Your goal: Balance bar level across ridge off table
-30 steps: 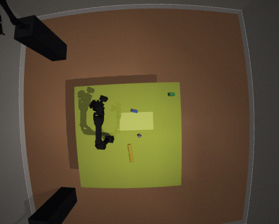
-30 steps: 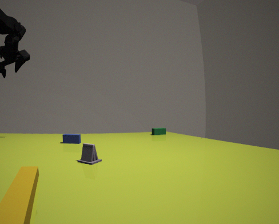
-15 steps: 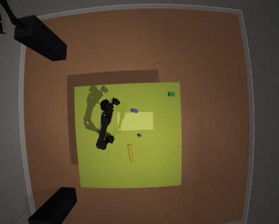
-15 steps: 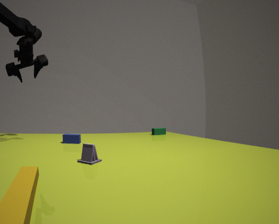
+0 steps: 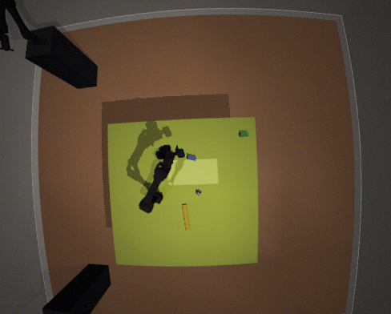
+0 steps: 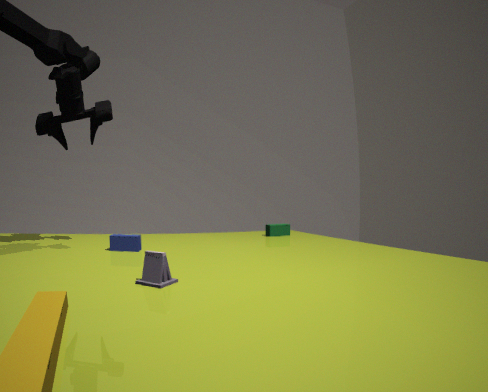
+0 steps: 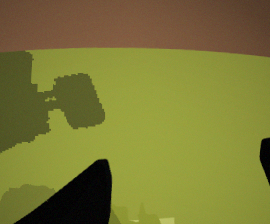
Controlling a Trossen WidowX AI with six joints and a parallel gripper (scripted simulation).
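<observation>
The yellow bar is 59 cm to the right of my gripper tip, 23 cm below it and 5 cm ahead of it. The rest, counted from my gripper tip: blue block 22 cm below, 12 cm ahead, 9 cm to the right; green block 56 cm ahead, 22 cm below, 10 cm to the left.
</observation>
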